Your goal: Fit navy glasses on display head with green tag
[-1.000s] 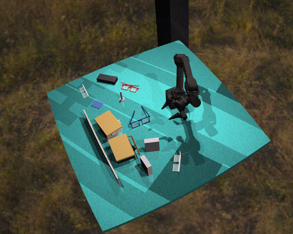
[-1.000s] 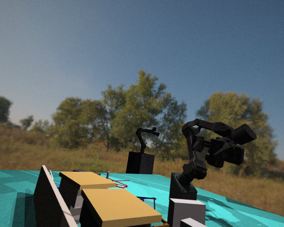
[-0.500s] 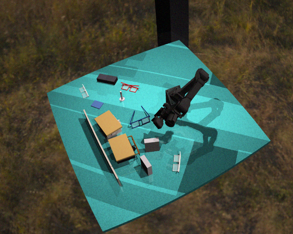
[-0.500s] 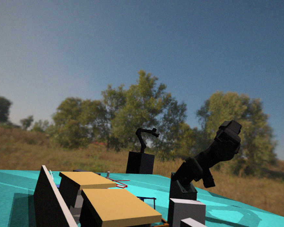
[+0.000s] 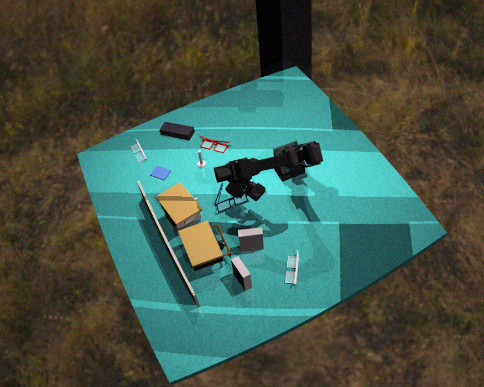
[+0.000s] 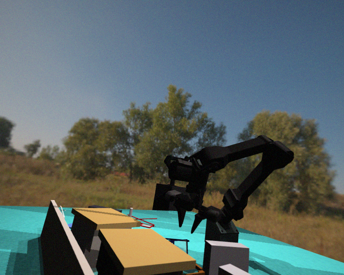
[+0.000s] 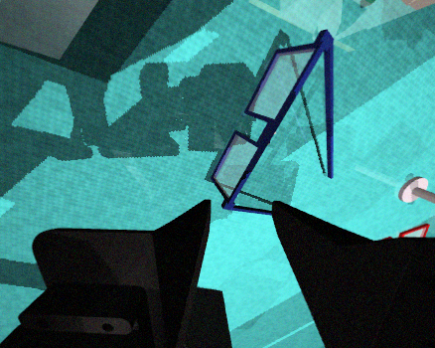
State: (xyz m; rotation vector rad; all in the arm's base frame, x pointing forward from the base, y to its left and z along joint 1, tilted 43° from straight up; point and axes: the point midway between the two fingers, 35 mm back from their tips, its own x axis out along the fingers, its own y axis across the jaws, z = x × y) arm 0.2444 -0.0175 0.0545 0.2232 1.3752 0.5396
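Now: gripper tip 3 cm short of the round base, 29 cm to the left of it and 5 cm above it. Also, from my gripper tip: blue flat patch (20 cm ahead, 36 cm to the right, 7 cm below); long board (37 cm ahead, 2 cm below); dark box (2 cm ahead, 54 cm to the right, 6 cm below).
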